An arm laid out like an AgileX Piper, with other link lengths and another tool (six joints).
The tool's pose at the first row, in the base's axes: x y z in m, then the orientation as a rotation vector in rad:
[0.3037, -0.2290, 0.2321, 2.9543, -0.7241, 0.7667]
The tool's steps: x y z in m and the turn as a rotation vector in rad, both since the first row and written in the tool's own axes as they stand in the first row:
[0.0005, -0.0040, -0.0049, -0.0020, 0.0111, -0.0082]
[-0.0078, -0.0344, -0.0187, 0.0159, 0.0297, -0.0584]
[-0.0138, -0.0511, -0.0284, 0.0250, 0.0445, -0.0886]
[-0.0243, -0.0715, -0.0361, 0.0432, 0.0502, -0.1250]
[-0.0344, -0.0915, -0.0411, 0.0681, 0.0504, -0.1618]
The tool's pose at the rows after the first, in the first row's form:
[0.3036, -0.2251, 0.2371, 2.9469, -0.7112, 0.7807]
[0.3041, -0.1927, 0.2487, 2.9567, -0.6300, 0.8141]
[0.3023, -0.1740, 0.2563, 2.9577, -0.5810, 0.8379]
[0.2995, -0.1503, 0.2604, 2.9717, -0.5208, 0.8536]
[0.2981, -0.1275, 0.2623, -2.9781, 0.4556, -0.8609]

